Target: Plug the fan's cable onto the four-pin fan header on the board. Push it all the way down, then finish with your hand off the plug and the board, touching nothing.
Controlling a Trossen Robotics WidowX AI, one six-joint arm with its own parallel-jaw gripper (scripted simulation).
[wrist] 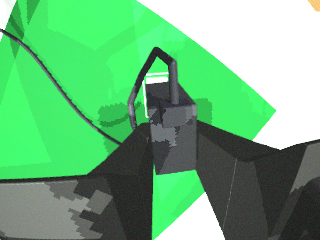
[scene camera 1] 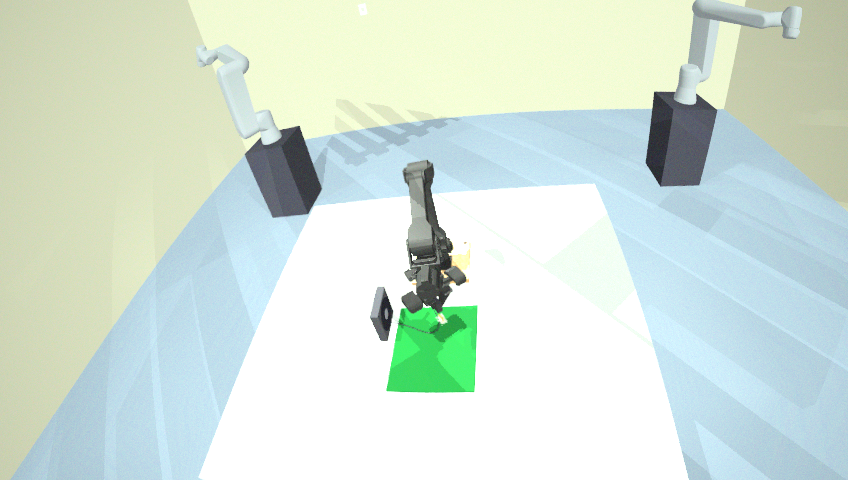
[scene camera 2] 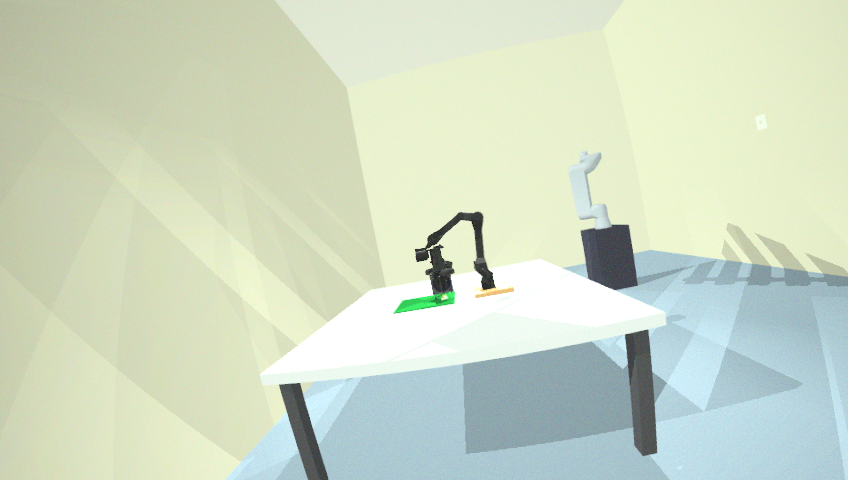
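Observation:
I can see my gripper (scene camera 1: 438,307), and the same gripper (wrist: 166,128) is visible as well. There is a green board (scene camera 1: 444,361), and I find that board (wrist: 95,59) too. A dark plug (wrist: 173,127) is also in my sight.

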